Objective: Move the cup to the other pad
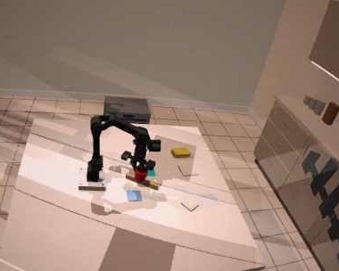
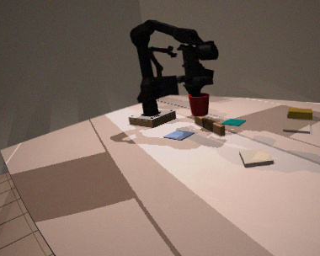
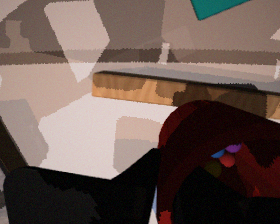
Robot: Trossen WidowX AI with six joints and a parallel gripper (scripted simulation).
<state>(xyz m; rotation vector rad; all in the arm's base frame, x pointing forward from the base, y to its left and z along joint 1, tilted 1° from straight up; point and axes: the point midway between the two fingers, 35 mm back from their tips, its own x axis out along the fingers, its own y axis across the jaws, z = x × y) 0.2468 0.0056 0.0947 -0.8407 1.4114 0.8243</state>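
My gripper tip is now 11 cm to the right of the cyan pad, 10 cm short of it and 10 cm above it. The rest, counted from my gripper tip: red cup 3 cm ahead, 2 cm to the right; then wooden bar 9 cm below, 5 cm ahead; then thin white tile 37 cm ahead, 13 cm to the left, 9 cm below.
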